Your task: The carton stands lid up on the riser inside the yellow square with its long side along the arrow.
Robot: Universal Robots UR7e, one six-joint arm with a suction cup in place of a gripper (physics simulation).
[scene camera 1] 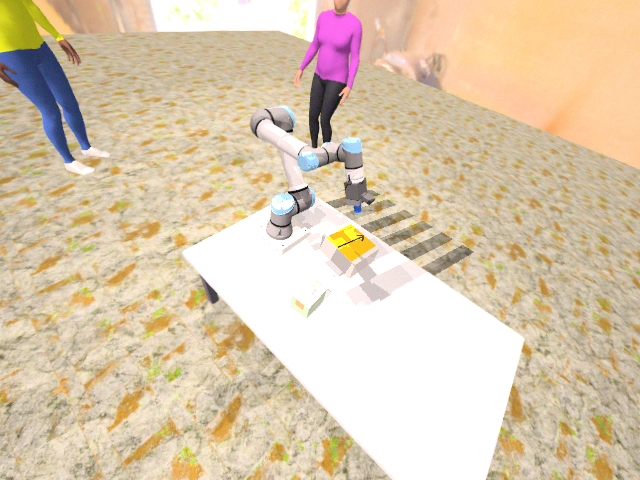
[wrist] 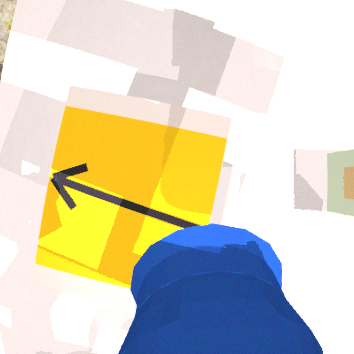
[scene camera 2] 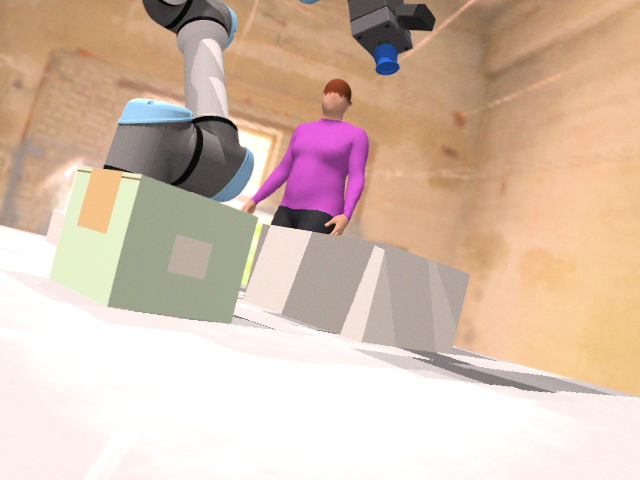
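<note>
The pale green carton (scene camera 1: 313,298) (scene camera 2: 147,263) (wrist: 335,175) stands on the table, apart from the riser. An orange tape strip runs down from the top edge of one end, and a thin brown line shows near that edge. The light grey riser (scene camera 1: 334,258) (scene camera 2: 321,281) (wrist: 200,123) carries the yellow square (scene camera 1: 361,251) (wrist: 110,145) with a black arrow (scene camera 1: 351,241) (wrist: 135,207) on its top. No carton stands on the square. My blue suction cup (scene camera 1: 357,209) (scene camera 2: 387,68) (wrist: 210,240) is open, holds nothing and hangs well above the riser. In the wrist view it hides one corner of the square.
The white table (scene camera 1: 413,361) (scene camera 2: 310,418) bears the arm's base (scene camera 1: 279,229) beside the riser. A person in a magenta top (scene camera 1: 338,46) (scene camera 2: 325,160) stands behind the table. Another person in a yellow top (scene camera 1: 20,31) stands at the far left. Shadows fall across the riser and the table.
</note>
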